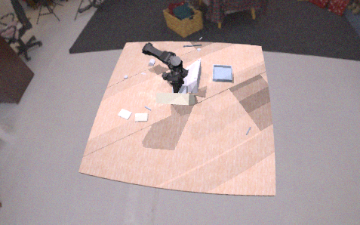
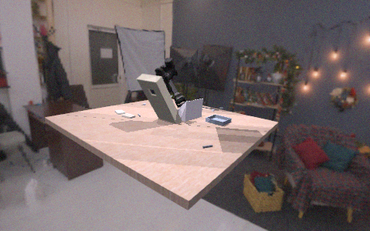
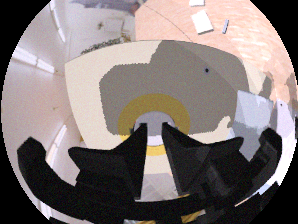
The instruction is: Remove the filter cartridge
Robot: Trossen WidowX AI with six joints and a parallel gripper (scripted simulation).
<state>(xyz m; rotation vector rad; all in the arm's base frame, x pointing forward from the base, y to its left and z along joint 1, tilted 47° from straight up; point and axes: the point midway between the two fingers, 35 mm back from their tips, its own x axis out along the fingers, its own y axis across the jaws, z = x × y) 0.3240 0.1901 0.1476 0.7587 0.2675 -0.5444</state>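
My gripper tip is now 8 cm above the service panel and 4 cm past it. Round my gripper tip: small white block: 47 cm behind, 34 cm to the right, 24 cm below; round filter cartridge: 1 cm below, 1 cm ahead; blue-grey tray: 43 cm behind, 25 cm to the left, 25 cm below.
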